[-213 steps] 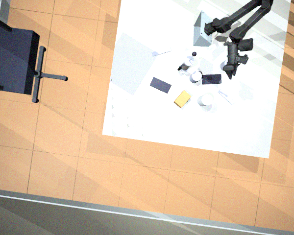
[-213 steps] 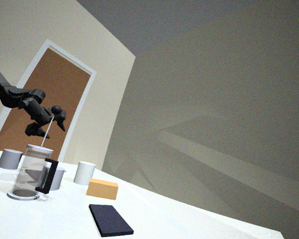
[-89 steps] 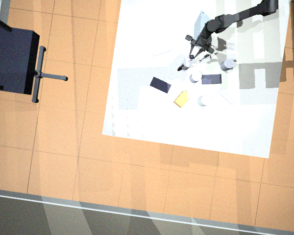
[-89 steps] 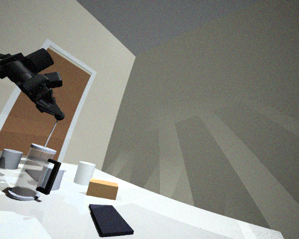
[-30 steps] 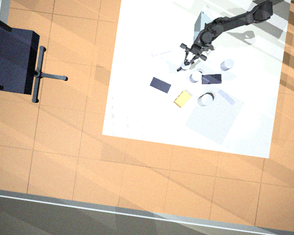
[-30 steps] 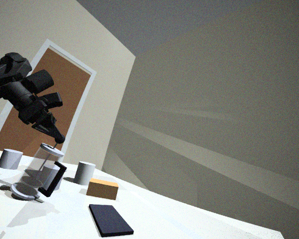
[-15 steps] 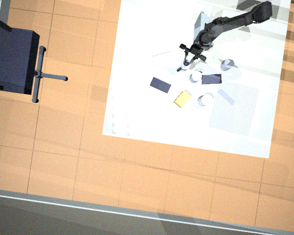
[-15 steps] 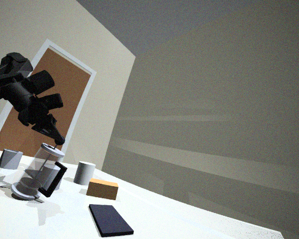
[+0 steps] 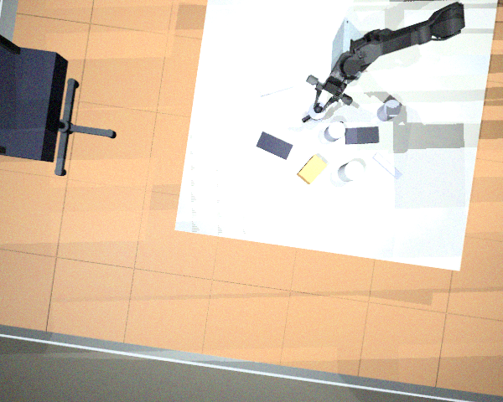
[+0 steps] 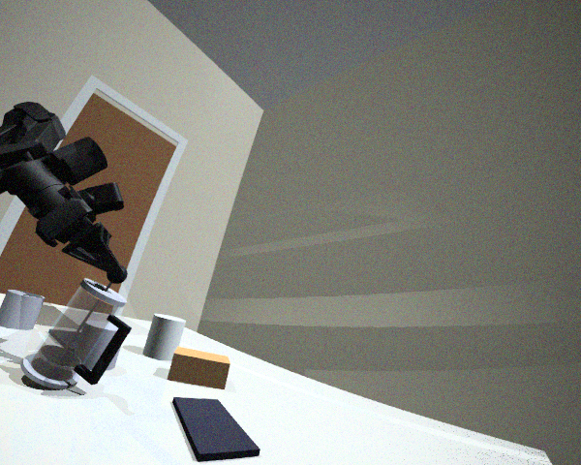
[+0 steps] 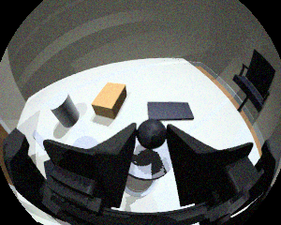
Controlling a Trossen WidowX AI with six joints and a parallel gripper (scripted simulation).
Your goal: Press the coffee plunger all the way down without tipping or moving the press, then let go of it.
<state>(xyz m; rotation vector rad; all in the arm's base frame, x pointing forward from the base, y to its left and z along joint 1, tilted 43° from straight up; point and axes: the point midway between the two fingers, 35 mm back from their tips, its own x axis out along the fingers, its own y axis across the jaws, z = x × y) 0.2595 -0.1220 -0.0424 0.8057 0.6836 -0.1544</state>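
The glass coffee press is 80 mm below my gripper tip and 20 mm behind it.
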